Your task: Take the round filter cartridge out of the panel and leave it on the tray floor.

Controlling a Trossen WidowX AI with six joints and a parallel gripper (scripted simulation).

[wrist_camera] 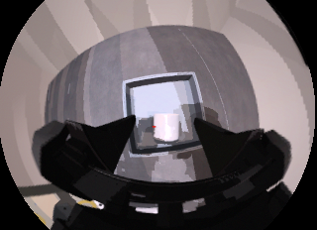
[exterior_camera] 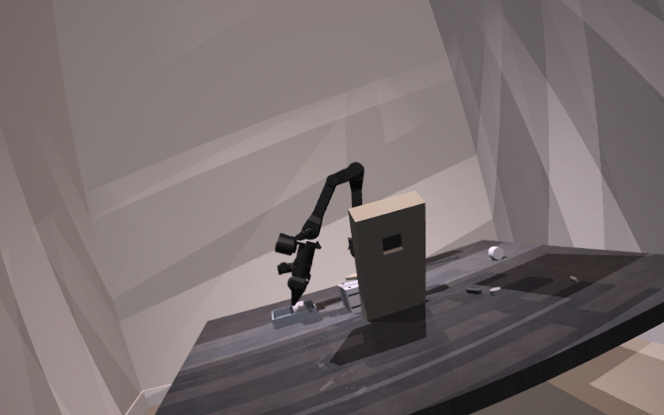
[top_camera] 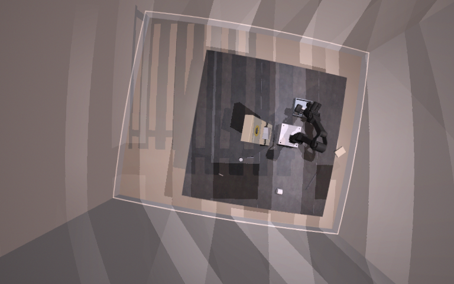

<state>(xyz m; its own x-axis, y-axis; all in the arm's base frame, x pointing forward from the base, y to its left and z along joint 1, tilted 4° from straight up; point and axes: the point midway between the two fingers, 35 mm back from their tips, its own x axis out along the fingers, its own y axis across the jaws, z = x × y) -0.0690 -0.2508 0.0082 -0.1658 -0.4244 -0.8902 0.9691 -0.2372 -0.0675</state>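
Now: gripper tip 20 mm to the right of the round filter cartridge and 20 mm above it. From my gripper tip the other things lie so: beige service panel 380 mm ahead, 250 mm to the left, 110 mm above; then grey tray 10 mm to the right, 40 mm below; then white cube 120 mm ahead, 730 mm to the left, 30 mm below.
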